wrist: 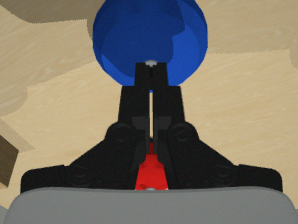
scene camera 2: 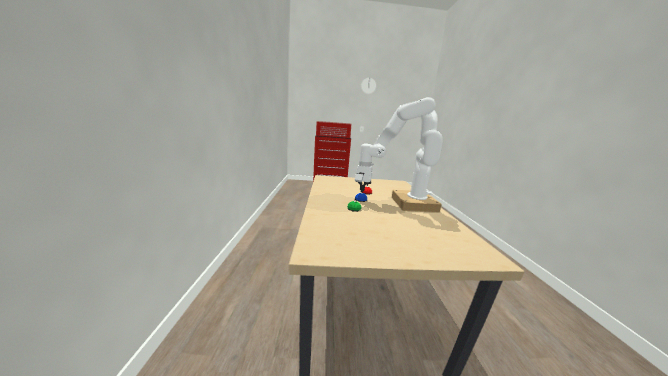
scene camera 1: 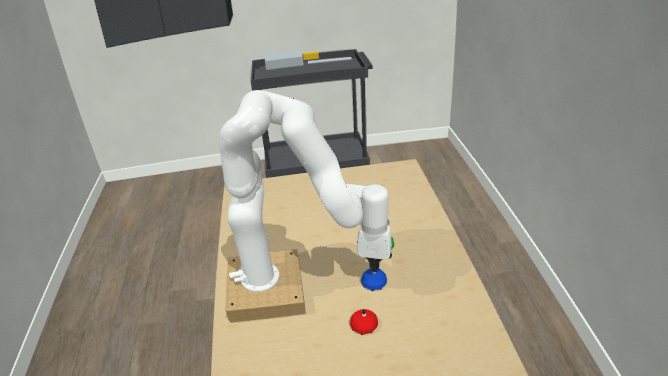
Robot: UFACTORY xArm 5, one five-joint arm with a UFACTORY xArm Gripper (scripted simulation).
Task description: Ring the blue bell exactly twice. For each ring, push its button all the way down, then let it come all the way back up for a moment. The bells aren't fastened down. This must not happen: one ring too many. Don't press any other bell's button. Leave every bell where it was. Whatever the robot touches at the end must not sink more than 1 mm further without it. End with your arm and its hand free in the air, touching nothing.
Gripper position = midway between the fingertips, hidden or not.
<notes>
In view: the gripper (scene camera 1: 374, 269) and a red bell (wrist: 151, 176).
The gripper shows as well in the wrist view (wrist: 151, 82).
</notes>
